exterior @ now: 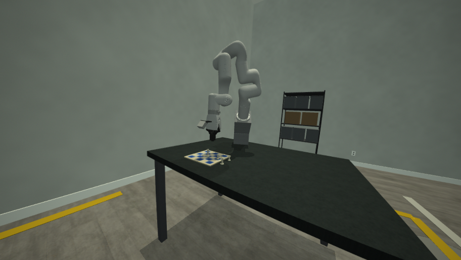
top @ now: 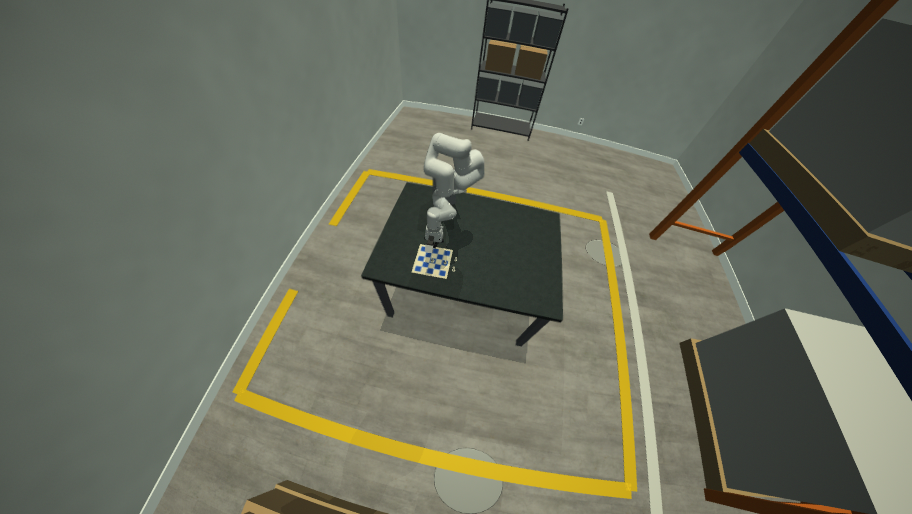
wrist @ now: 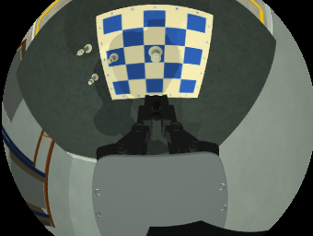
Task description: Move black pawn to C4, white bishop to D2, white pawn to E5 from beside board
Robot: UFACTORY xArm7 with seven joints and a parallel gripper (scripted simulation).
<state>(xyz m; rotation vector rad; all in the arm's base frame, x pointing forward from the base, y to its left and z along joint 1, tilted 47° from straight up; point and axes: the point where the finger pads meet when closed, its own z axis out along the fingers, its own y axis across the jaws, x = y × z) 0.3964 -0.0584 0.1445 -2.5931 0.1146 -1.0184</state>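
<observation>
Now: hand 10 cm above the white piece and 4 cm short of it. Round my hand: black pawn: 1 cm below; then cream chessboard: 13 cm below, 4 cm ahead.
</observation>
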